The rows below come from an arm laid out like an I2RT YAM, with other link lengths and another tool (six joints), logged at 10 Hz.
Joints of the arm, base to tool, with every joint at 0 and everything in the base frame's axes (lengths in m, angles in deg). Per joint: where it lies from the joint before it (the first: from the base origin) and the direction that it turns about. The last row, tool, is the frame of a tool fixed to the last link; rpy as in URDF.
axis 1: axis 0 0 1 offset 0 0 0.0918
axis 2: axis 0 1 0 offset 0.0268 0.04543 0.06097
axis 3: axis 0 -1 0 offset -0.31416 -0.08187 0
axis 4: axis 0 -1 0 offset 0.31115 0.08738 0.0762
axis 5: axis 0 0 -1 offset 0.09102 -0.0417 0.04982
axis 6: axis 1 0 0 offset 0.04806 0 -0.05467
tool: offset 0.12 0.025 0.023 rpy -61.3 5.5 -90
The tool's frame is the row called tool.
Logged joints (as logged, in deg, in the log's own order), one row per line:
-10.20, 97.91, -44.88, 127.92, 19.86, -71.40
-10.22, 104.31, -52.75, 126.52, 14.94, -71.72
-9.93, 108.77, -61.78, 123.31, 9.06, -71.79
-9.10, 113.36, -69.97, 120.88, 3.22, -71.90
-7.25, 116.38, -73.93, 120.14, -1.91, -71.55
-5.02, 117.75, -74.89, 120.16, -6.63, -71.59
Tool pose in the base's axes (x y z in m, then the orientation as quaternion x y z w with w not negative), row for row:
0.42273, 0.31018, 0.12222, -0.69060, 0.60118, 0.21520, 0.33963
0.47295, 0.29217, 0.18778, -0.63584, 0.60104, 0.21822, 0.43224
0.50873, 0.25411, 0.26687, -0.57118, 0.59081, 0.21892, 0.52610
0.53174, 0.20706, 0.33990, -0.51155, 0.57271, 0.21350, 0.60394
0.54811, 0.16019, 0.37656, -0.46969, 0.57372, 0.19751, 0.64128
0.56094, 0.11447, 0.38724, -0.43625, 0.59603, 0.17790, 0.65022
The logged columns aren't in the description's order. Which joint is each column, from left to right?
Columns, left to right: axis 6, axis 3, axis 5, axis 2, axis 1, axis 4.
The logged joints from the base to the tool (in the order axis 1, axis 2, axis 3, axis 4, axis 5, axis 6), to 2 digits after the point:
19.86, 127.92, 97.91, -71.40, -44.88, -10.20
14.94, 126.52, 104.31, -71.72, -52.75, -10.22
9.06, 123.31, 108.77, -71.79, -61.78, -9.93
3.22, 120.88, 113.36, -71.90, -69.97, -9.10
-1.91, 120.14, 116.38, -71.55, -73.93, -7.25
-6.63, 120.16, 117.75, -71.59, -74.89, -5.02

